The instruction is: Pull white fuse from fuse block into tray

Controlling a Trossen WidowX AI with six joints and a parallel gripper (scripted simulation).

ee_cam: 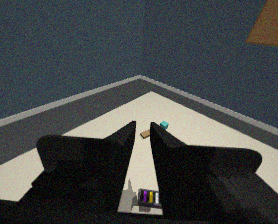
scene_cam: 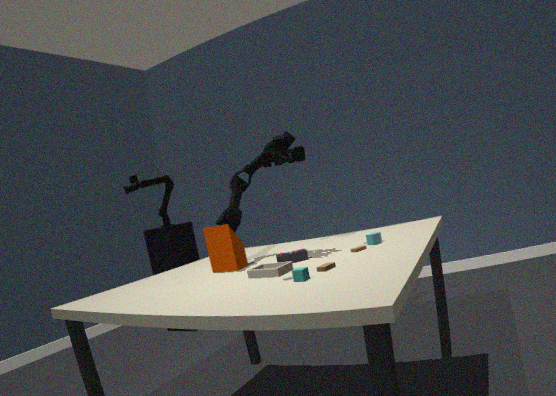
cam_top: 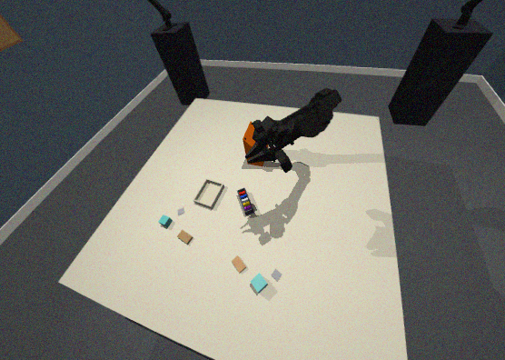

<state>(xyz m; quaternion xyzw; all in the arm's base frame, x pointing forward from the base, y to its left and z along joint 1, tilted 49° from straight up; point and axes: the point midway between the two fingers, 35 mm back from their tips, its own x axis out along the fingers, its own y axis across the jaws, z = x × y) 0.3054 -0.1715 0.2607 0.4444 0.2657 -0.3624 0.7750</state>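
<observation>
My gripper tip is now 380 mm above the white fuse, 70 mm to the left of it and 40 mm past it. From my gripper tip the other things lie so: tray: 400 mm below, 260 mm to the right, 60 mm behind.
</observation>
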